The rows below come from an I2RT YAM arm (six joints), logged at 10 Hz.
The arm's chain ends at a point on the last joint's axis. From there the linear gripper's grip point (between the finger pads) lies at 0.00 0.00 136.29 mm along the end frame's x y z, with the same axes.
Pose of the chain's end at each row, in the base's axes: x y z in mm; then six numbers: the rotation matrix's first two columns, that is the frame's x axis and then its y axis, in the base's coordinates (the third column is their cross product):
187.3 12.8 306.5 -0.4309 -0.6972 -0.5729 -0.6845 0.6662 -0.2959
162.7 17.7 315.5 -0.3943 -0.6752 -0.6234 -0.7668 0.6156 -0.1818
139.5 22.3 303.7 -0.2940 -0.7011 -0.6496 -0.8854 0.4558 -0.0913
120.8 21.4 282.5 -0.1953 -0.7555 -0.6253 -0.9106 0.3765 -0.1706
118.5 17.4 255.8 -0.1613 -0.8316 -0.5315 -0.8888 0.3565 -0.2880
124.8 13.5 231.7 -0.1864 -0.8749 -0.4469 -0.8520 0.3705 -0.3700
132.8 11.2 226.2 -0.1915 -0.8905 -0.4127 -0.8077 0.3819 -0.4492
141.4 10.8 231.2 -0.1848 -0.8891 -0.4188 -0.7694 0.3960 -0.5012
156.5 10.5 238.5 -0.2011 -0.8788 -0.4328 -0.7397 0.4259 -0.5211
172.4 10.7 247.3 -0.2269 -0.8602 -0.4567 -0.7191 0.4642 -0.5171
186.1 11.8 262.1 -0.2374 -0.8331 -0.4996 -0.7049 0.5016 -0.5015
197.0 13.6 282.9 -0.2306 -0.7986 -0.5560 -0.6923 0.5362 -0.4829
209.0 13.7 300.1 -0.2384 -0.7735 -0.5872 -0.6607 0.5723 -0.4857
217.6 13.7 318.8 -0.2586 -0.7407 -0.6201 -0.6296 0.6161 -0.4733
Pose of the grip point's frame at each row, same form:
267.4 48.9 202.3 -0.4309 -0.6972 -0.5729 -0.6845 0.6662 -0.2959
231.7 73.1 211.9 -0.3943 -0.6752 -0.6234 -0.7668 0.6156 -0.1818
188.6 97.0 200.8 -0.2940 -0.7011 -0.6496 -0.8854 0.4558 -0.0913
170.5 94.5 178.7 -0.1953 -0.7555 -0.6253 -0.9106 0.3765 -0.1706
177.0 75.5 147.2 -0.1613 -0.8316 -0.5315 -0.8888 0.3565 -0.2880
191.5 56.0 120.7 -0.1864 -0.8749 -0.4469 -0.8520 0.3705 -0.3700
208.8 44.9 118.2 -0.1915 -0.8905 -0.4127 -0.8077 0.3819 -0.4492
224.7 42.1 128.0 -0.1848 -0.8891 -0.4188 -0.7694 0.3960 -0.5012
244.0 39.8 138.2 -0.2011 -0.8788 -0.4328 -0.7397 0.4259 -0.5211
261.9 39.5 148.6 -0.2269 -0.8602 -0.4567 -0.7191 0.4642 -0.5171
277.2 43.6 165.8 -0.2374 -0.8331 -0.4996 -0.7049 0.5016 -0.5015
290.2 50.9 190.7 -0.2306 -0.7986 -0.5560 -0.6923 0.5362 -0.4829
306.0 50.8 211.9 -0.2384 -0.7735 -0.5872 -0.6607 0.5723 -0.4857
317.4 50.2 233.5 -0.2586 -0.7407 -0.6201 -0.6296 0.6161 -0.4733

